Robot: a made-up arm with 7 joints. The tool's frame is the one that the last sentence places.
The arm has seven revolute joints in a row. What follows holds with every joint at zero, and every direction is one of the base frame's. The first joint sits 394.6 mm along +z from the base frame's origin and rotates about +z. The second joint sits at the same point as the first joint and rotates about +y. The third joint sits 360.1 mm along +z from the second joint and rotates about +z. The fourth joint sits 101.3 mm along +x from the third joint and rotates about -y. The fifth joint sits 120.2 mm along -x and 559.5 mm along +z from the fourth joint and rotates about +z. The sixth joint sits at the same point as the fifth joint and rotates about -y. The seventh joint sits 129.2 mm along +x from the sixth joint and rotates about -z. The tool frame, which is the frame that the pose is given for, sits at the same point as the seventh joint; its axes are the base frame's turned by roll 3.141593, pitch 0 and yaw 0 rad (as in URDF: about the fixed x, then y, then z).
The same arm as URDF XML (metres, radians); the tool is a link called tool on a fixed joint. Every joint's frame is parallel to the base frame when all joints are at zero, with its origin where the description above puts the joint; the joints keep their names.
<robot name="arm">
  <joint name="joint 1" type="continuous">
    <parent link="base"/>
    <child link="link1"/>
    <origin xyz="0 0 0.3946" rpy="0 0 0"/>
    <axis xyz="0 0 1"/>
  </joint>
  <joint name="joint 2" type="continuous">
    <parent link="link1"/>
    <child link="link2"/>
    <origin xyz="0 0 0" rpy="0 0 0"/>
    <axis xyz="0 1 0"/>
  </joint>
  <joint name="joint 3" type="continuous">
    <parent link="link2"/>
    <child link="link3"/>
    <origin xyz="0 0 0.3601" rpy="0 0 0"/>
    <axis xyz="0 0 1"/>
  </joint>
  <joint name="joint 4" type="continuous">
    <parent link="link3"/>
    <child link="link4"/>
    <origin xyz="0.1013 0 0" rpy="0 0 0"/>
    <axis xyz="0 -1 0"/>
  </joint>
  <joint name="joint 5" type="continuous">
    <parent link="link4"/>
    <child link="link5"/>
    <origin xyz="-0.1202 0 0.5595" rpy="0 0 0"/>
    <axis xyz="0 0 1"/>
  </joint>
  <joint name="joint 6" type="continuous">
    <parent link="link5"/>
    <child link="link6"/>
    <origin xyz="0 0 0" rpy="0 0 0"/>
    <axis xyz="0 -1 0"/>
  </joint>
  <joint name="joint 7" type="continuous">
    <parent link="link6"/>
    <child link="link7"/>
    <origin xyz="0.1292 0 0" rpy="0 0 0"/>
    <axis xyz="0 0 -1"/>
  </joint>
  <joint name="tool_fixed" type="fixed">
    <parent link="link7"/>
    <child link="tool"/>
    <origin xyz="0 0 0" rpy="-3.1416 0 0"/>
  </joint>
  <link name="base"/>
  <link name="link1"/>
  <link name="link2"/>
  <link name="link3"/>
  <link name="link4"/>
  <link name="link5"/>
  <link name="link6"/>
  <link name="link7"/>
  <link name="tool"/>
</robot>

